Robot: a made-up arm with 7 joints.
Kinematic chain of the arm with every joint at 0, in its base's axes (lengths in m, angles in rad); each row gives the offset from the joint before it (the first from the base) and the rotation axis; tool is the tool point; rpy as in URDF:
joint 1: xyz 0 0 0.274 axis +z
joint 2: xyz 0 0 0 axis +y
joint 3: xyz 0 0 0.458 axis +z
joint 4: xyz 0.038 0 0 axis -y
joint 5: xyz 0.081 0 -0.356 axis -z
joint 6: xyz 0 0 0 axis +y
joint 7: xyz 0.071 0 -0.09 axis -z
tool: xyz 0 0 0 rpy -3.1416 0 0
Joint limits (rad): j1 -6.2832..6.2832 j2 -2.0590..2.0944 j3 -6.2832..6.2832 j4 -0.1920..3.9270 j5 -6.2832..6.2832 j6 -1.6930..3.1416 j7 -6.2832..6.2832
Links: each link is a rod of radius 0.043 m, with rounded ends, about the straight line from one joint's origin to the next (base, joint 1, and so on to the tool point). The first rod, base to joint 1, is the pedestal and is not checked.
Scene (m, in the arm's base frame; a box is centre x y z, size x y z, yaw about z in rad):
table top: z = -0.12
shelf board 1: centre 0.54 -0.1 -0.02 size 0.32 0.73 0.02 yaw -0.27
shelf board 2: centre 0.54 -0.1 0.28 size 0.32 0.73 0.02 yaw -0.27
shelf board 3: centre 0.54 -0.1 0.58 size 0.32 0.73 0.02 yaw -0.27
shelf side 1: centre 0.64 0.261 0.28 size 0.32 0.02 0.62 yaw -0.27
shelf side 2: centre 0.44 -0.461 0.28 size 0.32 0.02 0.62 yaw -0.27
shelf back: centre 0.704 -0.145 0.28 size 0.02 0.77 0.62 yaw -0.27
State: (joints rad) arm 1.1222 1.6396 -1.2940 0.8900 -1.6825 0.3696 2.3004
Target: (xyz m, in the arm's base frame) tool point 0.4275 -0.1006 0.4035
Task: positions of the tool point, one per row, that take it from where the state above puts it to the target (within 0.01 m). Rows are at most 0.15 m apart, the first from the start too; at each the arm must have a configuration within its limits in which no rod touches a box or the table.
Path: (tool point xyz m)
1: 0.3683 0.0477 0.0991
2: 0.2544 0.0701 0.1041
3: 0.2869 0.0311 0.1784
4: 0.2935 -0.0047 0.2576
5: 0.2753 -0.0322 0.3348
6: 0.2361 -0.0476 0.4035
7: 0.3335 -0.0725 0.4112
8: 0.4275 -0.1006 0.4035

